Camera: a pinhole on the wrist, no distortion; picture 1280 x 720 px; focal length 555.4 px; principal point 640.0 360.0 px. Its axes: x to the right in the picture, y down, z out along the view. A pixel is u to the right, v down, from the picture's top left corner.
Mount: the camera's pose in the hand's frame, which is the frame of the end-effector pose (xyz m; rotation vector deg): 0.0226 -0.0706 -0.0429 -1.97 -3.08 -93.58
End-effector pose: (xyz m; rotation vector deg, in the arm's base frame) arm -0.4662 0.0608 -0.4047 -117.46 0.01 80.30
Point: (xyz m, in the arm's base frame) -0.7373 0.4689 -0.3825
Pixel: 877 361
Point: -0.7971 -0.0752 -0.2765
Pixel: outside the picture
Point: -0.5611 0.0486 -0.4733
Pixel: 84 289
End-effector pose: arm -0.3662 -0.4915 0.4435 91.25 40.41 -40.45
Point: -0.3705 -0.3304 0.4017
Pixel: behind the camera
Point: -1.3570 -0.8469 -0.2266
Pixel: outside the picture
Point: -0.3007 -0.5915 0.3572
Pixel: 362 641
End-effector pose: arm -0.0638 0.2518 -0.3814 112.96 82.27 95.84
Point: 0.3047 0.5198 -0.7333
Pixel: 775 286
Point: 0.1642 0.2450 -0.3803
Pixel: 224 224
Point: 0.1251 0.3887 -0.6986
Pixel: 852 152
